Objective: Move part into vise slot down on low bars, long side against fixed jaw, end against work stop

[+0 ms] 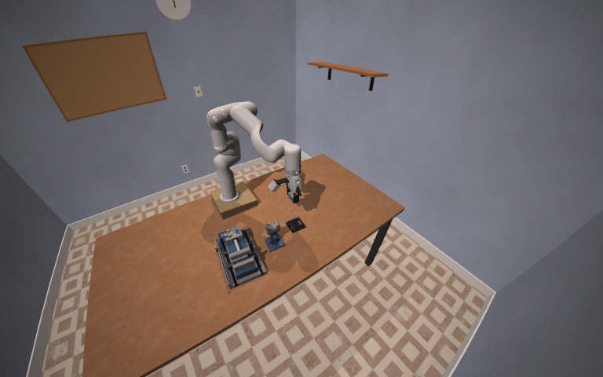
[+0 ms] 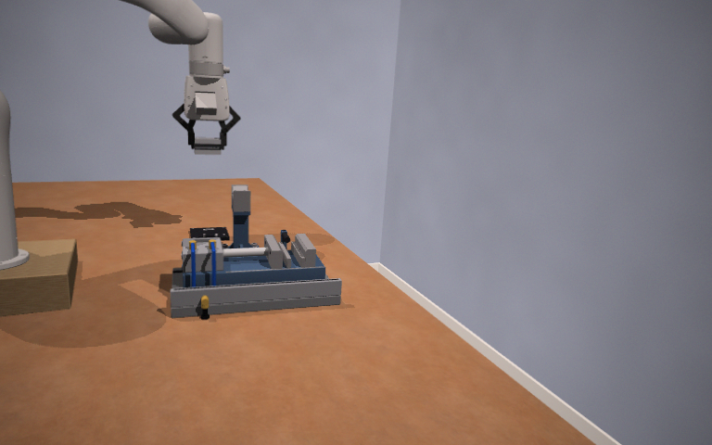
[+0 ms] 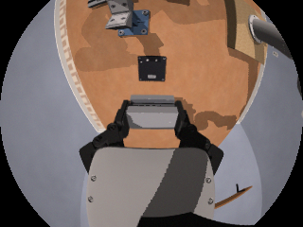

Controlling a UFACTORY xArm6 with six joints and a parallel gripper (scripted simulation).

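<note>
Now: the part 1 cm to the right of my hand and 1 cm below it. Also, from my hand: black infeed plate (1 cm to the left, 24 cm below); post (5 cm ahead, 16 cm to the right, 18 cm below); black work stop (11 cm ahead, 31 cm to the right, 15 cm below).
</note>
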